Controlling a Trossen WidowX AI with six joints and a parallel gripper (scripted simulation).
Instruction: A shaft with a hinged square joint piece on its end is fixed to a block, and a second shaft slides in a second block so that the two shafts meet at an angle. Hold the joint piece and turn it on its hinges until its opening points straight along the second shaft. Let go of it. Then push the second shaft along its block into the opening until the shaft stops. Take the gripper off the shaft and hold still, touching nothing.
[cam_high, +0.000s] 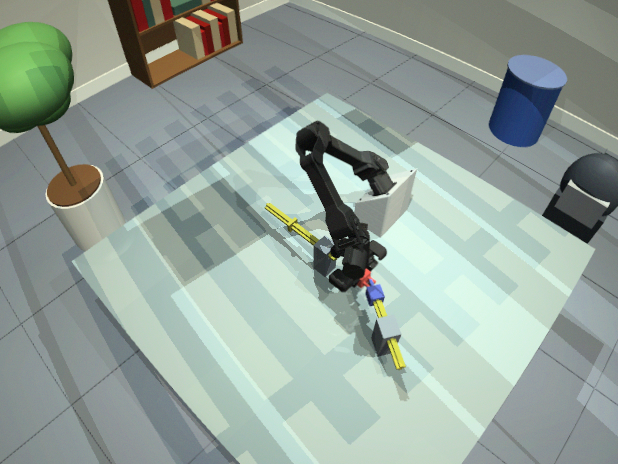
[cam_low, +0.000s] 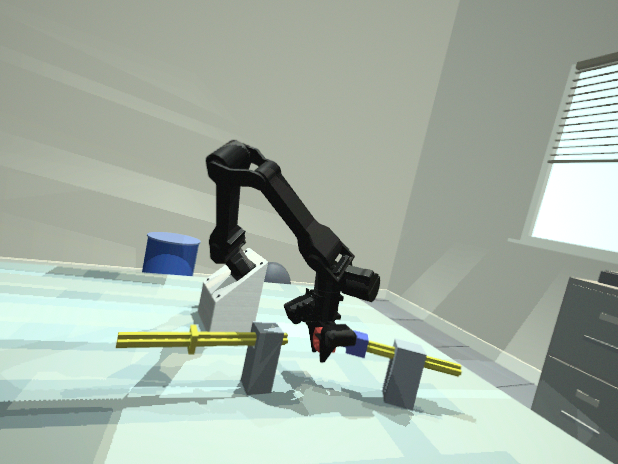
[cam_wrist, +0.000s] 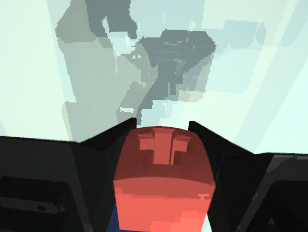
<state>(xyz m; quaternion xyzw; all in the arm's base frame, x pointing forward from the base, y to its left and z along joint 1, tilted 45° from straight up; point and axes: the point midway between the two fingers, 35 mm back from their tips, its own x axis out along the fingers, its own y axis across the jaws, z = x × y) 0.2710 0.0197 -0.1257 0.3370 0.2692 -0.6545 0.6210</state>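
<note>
Right now my gripper tip is 40 mm below the red joint piece and 10 mm to the right of it.
</note>
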